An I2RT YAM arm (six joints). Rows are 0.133 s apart.
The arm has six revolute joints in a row. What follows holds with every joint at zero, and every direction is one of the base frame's. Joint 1 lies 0.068 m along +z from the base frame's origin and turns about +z. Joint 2 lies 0.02 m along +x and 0.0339 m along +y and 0.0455 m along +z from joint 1 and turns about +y. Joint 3 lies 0.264 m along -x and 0.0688 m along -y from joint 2 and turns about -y. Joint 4 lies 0.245 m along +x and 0.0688 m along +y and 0.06 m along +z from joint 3 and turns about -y. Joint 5 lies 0.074 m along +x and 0.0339 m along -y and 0.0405 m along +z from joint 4 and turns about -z. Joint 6 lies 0.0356 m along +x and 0.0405 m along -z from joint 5 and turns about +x. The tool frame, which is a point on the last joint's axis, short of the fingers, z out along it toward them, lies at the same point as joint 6; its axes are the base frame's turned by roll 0, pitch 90 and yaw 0 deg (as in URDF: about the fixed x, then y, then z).
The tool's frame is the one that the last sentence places.
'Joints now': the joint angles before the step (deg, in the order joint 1, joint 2, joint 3, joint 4, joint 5, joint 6). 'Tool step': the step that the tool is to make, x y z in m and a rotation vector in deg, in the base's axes. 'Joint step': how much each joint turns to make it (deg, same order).
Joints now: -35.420, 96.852, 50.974, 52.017, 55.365, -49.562
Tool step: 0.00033, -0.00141, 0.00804, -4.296, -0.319, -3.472
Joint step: 0.000, 1.758, 0.529, 9.928, 2.815, -7.106
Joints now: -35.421, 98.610, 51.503, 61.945, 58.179, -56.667
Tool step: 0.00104, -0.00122, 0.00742, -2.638, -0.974, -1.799
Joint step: 0.001, 1.143, 1.053, 5.810, 1.233, -3.971
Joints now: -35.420, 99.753, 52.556, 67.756, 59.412, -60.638
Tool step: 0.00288, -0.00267, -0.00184, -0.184, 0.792, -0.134
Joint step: -0.088, 1.143, 0.705, 0.888, -0.173, -1.149
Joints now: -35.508, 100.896, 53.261, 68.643, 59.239, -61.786
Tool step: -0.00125, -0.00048, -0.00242, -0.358, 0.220, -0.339
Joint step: -0.175, 0.443, -0.438, 1.666, -0.001, -0.880
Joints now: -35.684, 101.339, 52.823, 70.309, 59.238, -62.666
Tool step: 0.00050, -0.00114, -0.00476, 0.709, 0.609, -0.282
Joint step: -0.086, 0.523, -0.177, -0.434, 0.262, 0.263
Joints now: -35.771, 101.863, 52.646, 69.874, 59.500, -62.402
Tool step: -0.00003, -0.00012, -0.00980, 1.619, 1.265, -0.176
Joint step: -0.001, 0.529, -0.872, -1.399, 0.355, 0.959
